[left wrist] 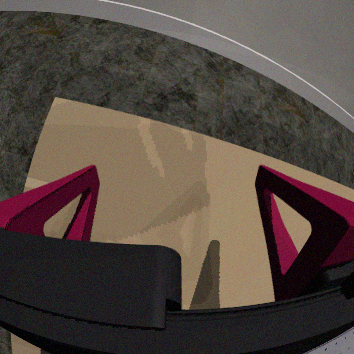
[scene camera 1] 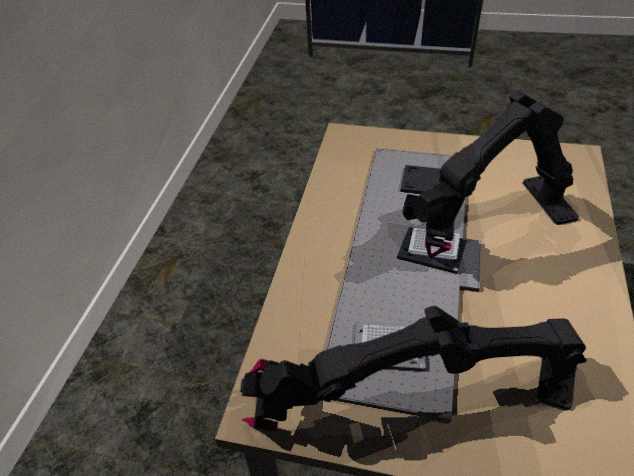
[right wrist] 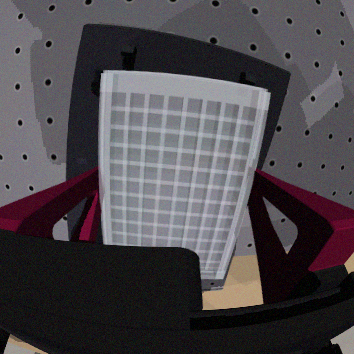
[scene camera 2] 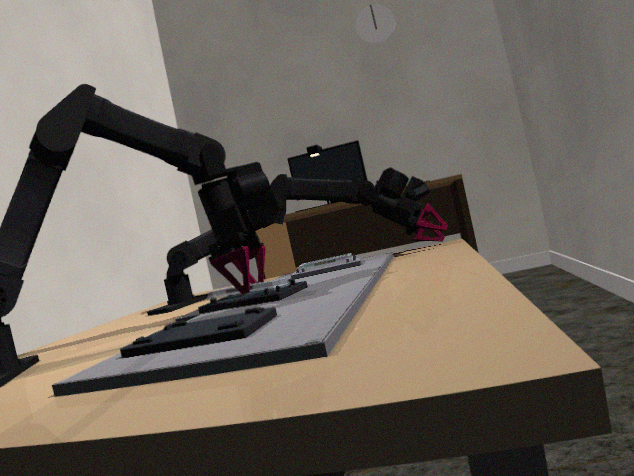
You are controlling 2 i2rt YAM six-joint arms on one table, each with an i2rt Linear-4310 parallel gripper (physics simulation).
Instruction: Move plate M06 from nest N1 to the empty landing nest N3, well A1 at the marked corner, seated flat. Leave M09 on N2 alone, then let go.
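The white gridded plate M06 [scene camera 1: 418, 240] [scene camera 2: 272, 284] [right wrist: 175, 140] is at its black nest N1 [scene camera 1: 420, 260] [scene camera 2: 254, 297] [right wrist: 84, 105] in the middle of the grey perforated board [scene camera 1: 391, 293] [scene camera 2: 343, 302] [right wrist: 316, 53]. My right gripper [scene camera 1: 438, 247] [scene camera 2: 244, 279] [right wrist: 174, 175] is shut on the plate's long sides. I cannot tell whether the plate is lifted. The empty black nest N3 [scene camera 1: 419, 178] [scene camera 2: 197, 331] lies beyond it. Plate M09 [scene camera 1: 376, 331] [scene camera 2: 325, 262] lies on its nest, partly hidden by the left arm. My left gripper [scene camera 1: 255, 393] [scene camera 2: 430, 229] [left wrist: 176, 173] is open and empty over the table's corner.
The wooden table [scene camera 1: 306, 264] [scene camera 2: 447, 321] [left wrist: 140, 175] ends close to the left gripper, with floor beyond. A rack with blue bins [scene camera 1: 391, 24] stands far off on the floor. A brown cabinet [scene camera 2: 362, 227] stands behind the table.
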